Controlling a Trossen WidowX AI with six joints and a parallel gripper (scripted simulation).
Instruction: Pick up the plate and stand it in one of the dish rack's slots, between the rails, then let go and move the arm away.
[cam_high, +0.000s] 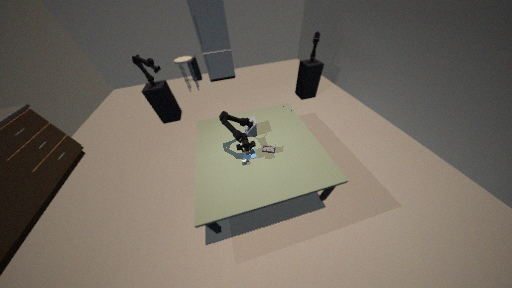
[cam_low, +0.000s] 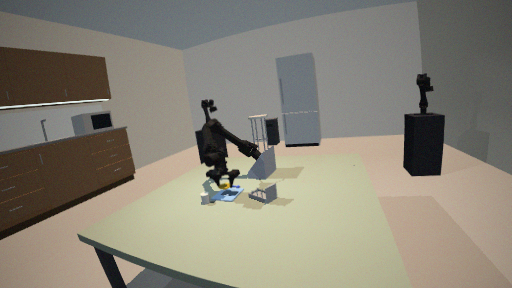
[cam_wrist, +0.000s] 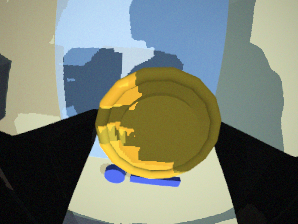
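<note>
My gripper tip is 23 cm to the right of the grey dish rack, 3 cm short of it and 1 cm above it. Round my gripper tip: white cup (12 cm ahead, 5 cm to the right, 1 cm below).
</note>
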